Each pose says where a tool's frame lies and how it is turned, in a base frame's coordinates. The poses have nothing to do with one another.
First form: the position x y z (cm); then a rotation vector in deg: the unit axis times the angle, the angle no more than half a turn.
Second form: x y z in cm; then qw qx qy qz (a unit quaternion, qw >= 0). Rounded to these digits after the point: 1 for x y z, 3 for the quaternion.
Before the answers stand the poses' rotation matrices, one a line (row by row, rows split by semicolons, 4 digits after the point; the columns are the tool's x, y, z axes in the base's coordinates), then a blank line. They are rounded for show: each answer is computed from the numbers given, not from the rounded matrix.
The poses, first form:
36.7, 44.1, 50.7, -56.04, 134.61, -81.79
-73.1, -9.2, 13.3, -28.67, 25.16, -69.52
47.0, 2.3, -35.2, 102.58, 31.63, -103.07
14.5, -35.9, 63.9, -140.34, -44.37, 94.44
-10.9, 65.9, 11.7, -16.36, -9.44, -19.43
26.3, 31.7, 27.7, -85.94, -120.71, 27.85
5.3, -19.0, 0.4, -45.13, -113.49, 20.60
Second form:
-0.7532 -0.4245 0.5025; -0.6416 0.3054 -0.7036; 0.1453 -0.8524 -0.5024
0.2922 0.7680 0.5699; -0.9549 0.2677 0.1288; -0.0537 -0.5818 0.8116
0.0261 0.6305 -0.7758; -0.0868 -0.7717 -0.6300; -0.9959 0.0838 0.0346
0.2894 0.3582 -0.8877; 0.4546 -0.8675 -0.2019; -0.8424 -0.3451 -0.4139
0.9302 0.3497 -0.1112; -0.3035 0.9036 0.3024; 0.2062 -0.2476 0.9467
-0.2642 0.7644 -0.5881; 0.9448 0.3277 0.0014; 0.1938 -0.5553 -0.8088
-0.3504 0.3818 -0.8553; 0.6580 0.7502 0.0653; 0.6665 -0.5399 -0.5141

36.7, 44.1, 50.7, 0.112, -0.333, 0.800, -0.486
-73.1, -9.2, 13.3, 0.770, -0.231, 0.202, -0.559
47.0, 2.3, -35.2, 0.269, 0.664, 0.205, -0.667
14.5, -35.9, 63.9, 0.045, -0.802, -0.253, 0.539
-10.9, 65.9, 11.7, 0.972, -0.141, -0.082, -0.168
26.3, 31.7, 27.7, 0.252, -0.552, -0.775, 0.179
5.3, -19.0, 0.4, 0.471, -0.322, -0.809, 0.147

